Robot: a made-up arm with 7 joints.
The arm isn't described. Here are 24 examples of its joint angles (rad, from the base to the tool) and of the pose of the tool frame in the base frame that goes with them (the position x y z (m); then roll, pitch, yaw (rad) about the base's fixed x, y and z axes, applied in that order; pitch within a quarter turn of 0, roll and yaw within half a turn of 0).
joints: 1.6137 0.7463 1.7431 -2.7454 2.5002 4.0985 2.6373
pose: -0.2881 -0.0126 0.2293 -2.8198 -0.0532 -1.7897
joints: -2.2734 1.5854 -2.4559 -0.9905 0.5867 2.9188 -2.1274
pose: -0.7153 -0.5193 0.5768 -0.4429 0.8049 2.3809
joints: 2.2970 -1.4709 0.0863 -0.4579 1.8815 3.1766 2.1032
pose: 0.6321 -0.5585 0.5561 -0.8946 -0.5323 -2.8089
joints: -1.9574 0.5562 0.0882 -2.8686 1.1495 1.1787 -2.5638
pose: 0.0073 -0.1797 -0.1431 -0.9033 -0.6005 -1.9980
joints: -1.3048 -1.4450 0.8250 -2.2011 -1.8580 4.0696 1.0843
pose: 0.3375 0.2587 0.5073 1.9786 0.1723 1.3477
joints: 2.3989 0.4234 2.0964 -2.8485 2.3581 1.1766 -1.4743
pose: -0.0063 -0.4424 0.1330 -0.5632 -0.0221 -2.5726
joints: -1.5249 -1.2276 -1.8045 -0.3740 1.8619 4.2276 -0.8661
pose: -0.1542 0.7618 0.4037 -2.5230 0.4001 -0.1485
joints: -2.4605 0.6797 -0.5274 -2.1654 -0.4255 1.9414 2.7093
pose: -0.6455 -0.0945 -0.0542 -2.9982 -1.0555 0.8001
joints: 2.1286 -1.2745 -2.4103 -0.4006 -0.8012 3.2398 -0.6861
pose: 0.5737 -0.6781 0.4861 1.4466 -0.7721 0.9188
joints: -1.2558 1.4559 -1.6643 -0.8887 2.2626 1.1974 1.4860
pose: -0.1899 -0.9857 0.3328 3.0338 0.7257 2.7984
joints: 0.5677 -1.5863 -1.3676 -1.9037 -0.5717 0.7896 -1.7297
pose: 0.1850 -0.6694 0.3056 -2.8983 -0.9749 1.4261
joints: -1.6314 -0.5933 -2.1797 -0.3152 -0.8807 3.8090 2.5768
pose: -0.0544 0.4446 0.9446 -0.1907 0.0360 1.1555
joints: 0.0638 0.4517 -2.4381 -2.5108 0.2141 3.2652 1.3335
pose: -0.3376 -0.3677 0.5086 -2.0321 -0.3201 2.2735
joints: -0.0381 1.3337 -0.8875 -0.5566 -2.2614 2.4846 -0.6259
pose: 0.9373 -0.2600 0.1587 -0.7692 0.7873 -1.4151
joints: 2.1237 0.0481 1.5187 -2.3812 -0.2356 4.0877 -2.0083
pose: -0.4333 -0.2466 0.4163 1.4223 0.5473 -0.9617
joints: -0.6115 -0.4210 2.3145 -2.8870 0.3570 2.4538 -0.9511
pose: 0.0519 0.3760 -0.0348 -2.8002 0.5948 2.3354
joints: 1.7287 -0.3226 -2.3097 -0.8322 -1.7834 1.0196 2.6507
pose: 0.3879 -0.5667 0.9520 -1.8711 -0.0751 1.9516
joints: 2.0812 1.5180 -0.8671 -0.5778 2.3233 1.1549 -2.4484
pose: -0.3083 0.9705 0.0505 1.6256 -1.0497 -1.1125
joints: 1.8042 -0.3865 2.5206 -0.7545 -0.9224 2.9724 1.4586
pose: 0.0494 -0.6318 0.9344 -0.6781 -1.0307 1.9212
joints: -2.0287 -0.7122 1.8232 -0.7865 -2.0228 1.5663 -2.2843
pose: 0.6980 0.4145 0.8363 0.1369 0.5360 -1.9130
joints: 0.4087 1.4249 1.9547 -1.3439 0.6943 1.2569 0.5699
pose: 0.2532 0.7923 0.5862 -1.1650 -0.0558 2.3514
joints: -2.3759 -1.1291 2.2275 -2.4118 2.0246 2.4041 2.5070
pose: 0.3845 -0.2900 -0.0273 3.0111 0.1643 2.0024
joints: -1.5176 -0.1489 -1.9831 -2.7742 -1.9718 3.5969 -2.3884
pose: -0.3230 0.0010 0.1779 3.0836 0.5625 0.8959
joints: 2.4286 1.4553 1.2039 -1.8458 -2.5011 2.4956 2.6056
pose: -0.6104 -0.3173 0.0708 -2.2642 -0.2065 2.1720
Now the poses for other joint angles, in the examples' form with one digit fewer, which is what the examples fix.
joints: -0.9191 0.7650 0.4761 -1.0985 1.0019 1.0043 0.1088
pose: 0.788 -0.492 0.391 -1.654 0.422 0.084
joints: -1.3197 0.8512 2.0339 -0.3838 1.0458 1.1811 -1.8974
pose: 0.348 -0.588 0.987 1.278 0.027 -2.794
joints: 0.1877 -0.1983 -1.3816 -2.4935 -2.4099 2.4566 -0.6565
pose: 0.250 -0.410 0.165 -3.121 1.184 1.578
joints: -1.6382 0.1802 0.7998 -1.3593 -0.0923 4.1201 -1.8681
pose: 0.294 -0.434 0.794 0.498 0.107 0.456
